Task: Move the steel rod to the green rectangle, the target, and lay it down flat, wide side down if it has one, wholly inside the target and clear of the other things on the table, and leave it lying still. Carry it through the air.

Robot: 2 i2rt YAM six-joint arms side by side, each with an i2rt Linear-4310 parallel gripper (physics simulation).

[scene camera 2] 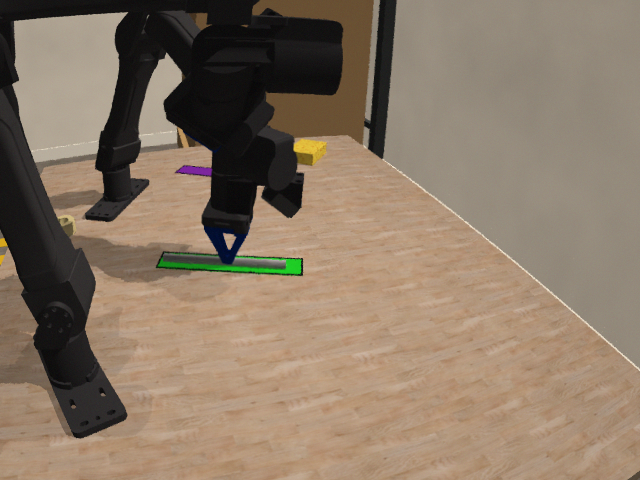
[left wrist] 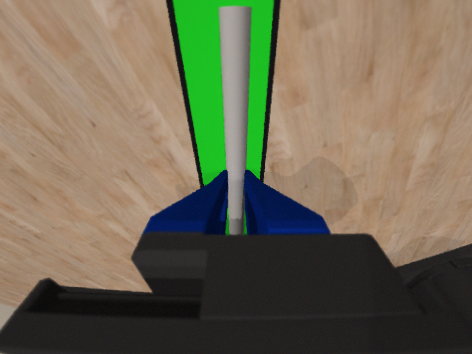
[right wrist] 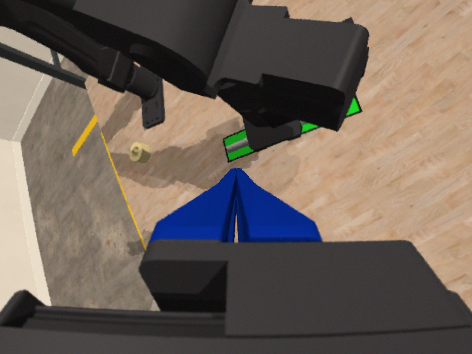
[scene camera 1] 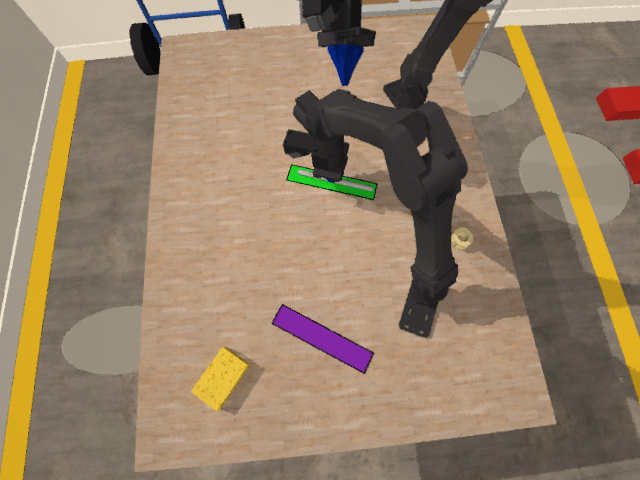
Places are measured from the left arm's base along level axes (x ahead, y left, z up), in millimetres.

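Pixels of known places: left gripper, fingertip midpoint: (scene camera 2: 227,261) (left wrist: 236,177) (right wrist: 282,127) (scene camera 1: 332,179); right gripper, fingertip midpoint: (scene camera 2: 214,145) (right wrist: 236,176) (scene camera 1: 344,85); left arm's base at its link origin: (scene camera 2: 119,200) (right wrist: 153,89) (scene camera 1: 424,292); right arm's base at its link origin: (scene camera 2: 75,375) (left wrist: 441,263).
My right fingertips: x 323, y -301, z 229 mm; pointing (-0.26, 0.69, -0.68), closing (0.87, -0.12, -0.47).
Observation:
Ahead of a thing's pixels: the offset from my right fingertips to its top centre. "spot": to the spot under its first point.
The steel rod {24 mm back, 101 mm left, 215 mm down} (scene camera 1: 359,186) (scene camera 2: 263,264) (left wrist: 235,75) (right wrist: 237,146) is a thin grey cylinder, level and lengthwise over the green target {17 mm back, 106 mm left, 228 mm down} (scene camera 1: 305,178) (scene camera 2: 295,267) (left wrist: 200,60) (right wrist: 354,106). It looks to be at or very near the surface, within the black outline where visible; its middle is partly hidden by the fingers. My left gripper (scene camera 1: 330,179) (scene camera 2: 226,261) (left wrist: 236,177) points down and is shut on the rod near its middle. My right gripper (scene camera 1: 344,84) (right wrist: 236,176) is shut and empty, in the air above the target in scene camera 1's picture.
A purple rectangle {spot: 138 mm back, 484 mm left, 228 mm down} (scene camera 1: 323,338) (scene camera 2: 193,171) and a yellow sponge {39 mm ahead, 641 mm left, 199 mm down} (scene camera 1: 220,378) (scene camera 2: 310,151) lie well away, low in scene camera 1. A pale yellow ring {370 mm back, 142 mm left, 204 mm down} (scene camera 1: 455,243) (scene camera 2: 71,227) (right wrist: 145,153) lies beside the left arm. The two arms are close together.

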